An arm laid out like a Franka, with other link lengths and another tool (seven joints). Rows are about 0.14 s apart.
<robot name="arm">
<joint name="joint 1" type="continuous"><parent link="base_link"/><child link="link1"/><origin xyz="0 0 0.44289"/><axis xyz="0 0 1"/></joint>
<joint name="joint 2" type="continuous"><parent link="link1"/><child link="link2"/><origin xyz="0 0 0"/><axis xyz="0 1 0"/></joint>
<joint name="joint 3" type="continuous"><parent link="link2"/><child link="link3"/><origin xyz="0 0 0.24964"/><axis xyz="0 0 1"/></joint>
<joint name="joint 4" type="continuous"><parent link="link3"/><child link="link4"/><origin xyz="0.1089 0 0"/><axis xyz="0 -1 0"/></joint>
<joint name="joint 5" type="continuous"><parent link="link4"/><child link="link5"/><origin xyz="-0.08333 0 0.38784"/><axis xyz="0 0 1"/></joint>
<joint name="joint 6" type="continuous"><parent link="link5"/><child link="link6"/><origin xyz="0 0 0"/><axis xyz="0 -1 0"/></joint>
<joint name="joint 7" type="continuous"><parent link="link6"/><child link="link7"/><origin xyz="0.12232 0 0"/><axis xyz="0 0 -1"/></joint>
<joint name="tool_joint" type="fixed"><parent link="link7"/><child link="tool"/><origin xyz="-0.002 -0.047 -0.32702" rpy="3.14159 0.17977 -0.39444"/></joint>
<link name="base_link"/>
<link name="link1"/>
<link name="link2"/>
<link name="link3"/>
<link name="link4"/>
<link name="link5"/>
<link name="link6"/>
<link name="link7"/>
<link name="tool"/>
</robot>
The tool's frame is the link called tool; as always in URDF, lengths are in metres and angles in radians. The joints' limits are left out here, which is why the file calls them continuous.
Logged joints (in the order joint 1, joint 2, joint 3, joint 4, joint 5, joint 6, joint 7), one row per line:
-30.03 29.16 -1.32 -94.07 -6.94 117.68 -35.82
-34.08 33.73 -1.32 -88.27 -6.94 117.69 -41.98
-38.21 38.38 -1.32 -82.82 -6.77 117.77 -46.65
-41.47 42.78 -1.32 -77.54 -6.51 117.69 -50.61
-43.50 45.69 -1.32 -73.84 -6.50 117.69 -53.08
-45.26 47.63 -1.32 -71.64 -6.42 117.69 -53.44
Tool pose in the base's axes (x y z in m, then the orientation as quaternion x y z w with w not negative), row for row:
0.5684 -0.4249 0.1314 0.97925 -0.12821 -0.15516 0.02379
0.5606 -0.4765 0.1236 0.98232 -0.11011 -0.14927 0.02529
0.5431 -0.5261 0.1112 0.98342 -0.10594 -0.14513 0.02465
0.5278 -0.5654 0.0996 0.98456 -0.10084 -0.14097 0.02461
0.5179 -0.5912 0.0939 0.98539 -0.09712 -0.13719 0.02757
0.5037 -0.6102 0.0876 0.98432 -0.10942 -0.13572 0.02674
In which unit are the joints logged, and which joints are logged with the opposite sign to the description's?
The joints are logged in degrees. Opposite sign: none.
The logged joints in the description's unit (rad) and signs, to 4 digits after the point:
-0.5241 0.5089 -0.0230 -1.6418 -0.1211 2.0539 -0.6252
-0.5948 0.5887 -0.0230 -1.5406 -0.1211 2.0541 -0.7327
-0.6669 0.6699 -0.0230 -1.4455 -0.1182 2.0555 -0.8142
-0.7238 0.7467 -0.0230 -1.3533 -0.1136 2.0541 -0.8833
-0.7592 0.7974 -0.0230 -1.2888 -0.1134 2.0541 -0.9264
-0.7899 0.8313 -0.0230 -1.2504 -0.1121 2.0541 -0.9327

